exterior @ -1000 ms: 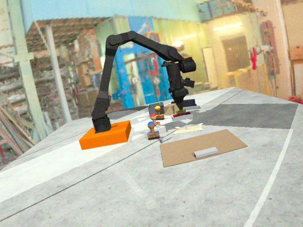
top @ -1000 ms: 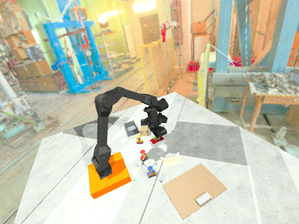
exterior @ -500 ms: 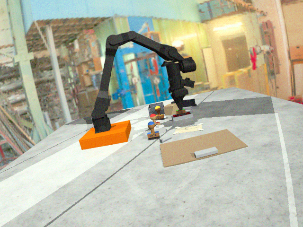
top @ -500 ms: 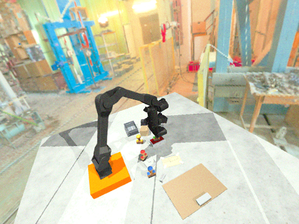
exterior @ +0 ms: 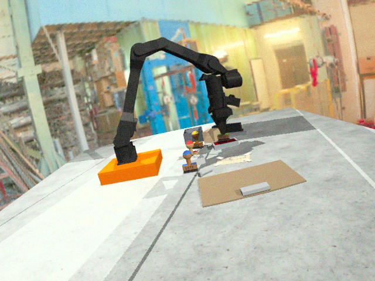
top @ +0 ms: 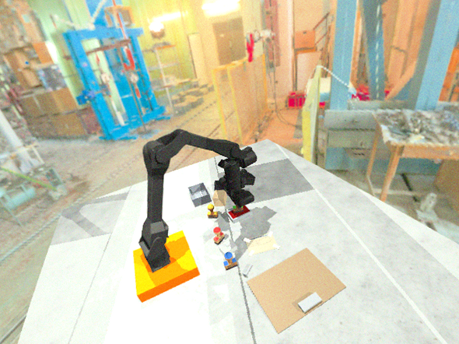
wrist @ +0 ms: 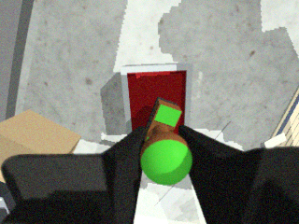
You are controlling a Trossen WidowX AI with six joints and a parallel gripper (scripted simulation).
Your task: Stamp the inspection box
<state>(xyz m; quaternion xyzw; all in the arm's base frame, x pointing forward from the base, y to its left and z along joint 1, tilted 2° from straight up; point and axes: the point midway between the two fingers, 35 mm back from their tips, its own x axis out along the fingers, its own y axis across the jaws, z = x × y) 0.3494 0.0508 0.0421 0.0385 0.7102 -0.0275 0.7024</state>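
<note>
Now: gripper tip 40 mm above the ink pad. Round my gripper tip: tan box 120 mm to the left, 20 mm below, 20 mm behind; green-knobbed stamp right at my gripper tip; yellow-knobbed stamp 90 mm behind, 60 mm to the left, 30 mm below.
</note>
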